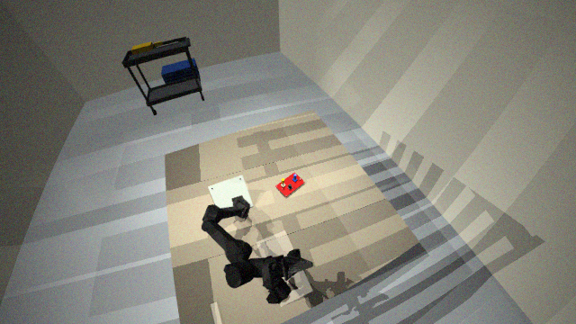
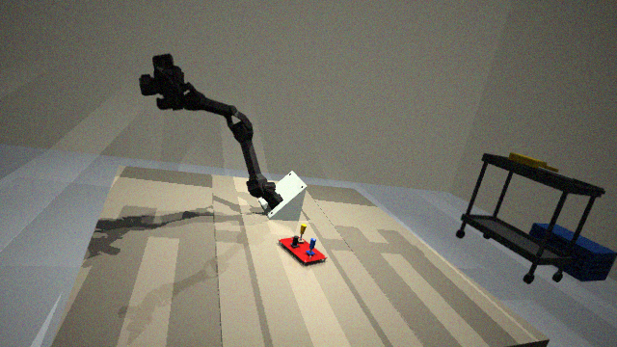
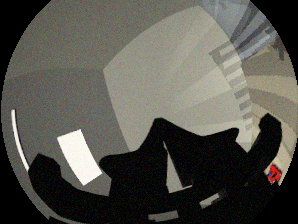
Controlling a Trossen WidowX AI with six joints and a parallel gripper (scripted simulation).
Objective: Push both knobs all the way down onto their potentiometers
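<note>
Right now my gripper tip is 55 cm to the right of the yellow knob, 44 cm above it and 12 cm short of it. The rest, counted from my gripper tip: blue knob 55 cm to the left, 46 cm below, 20 cm ahead.
</note>
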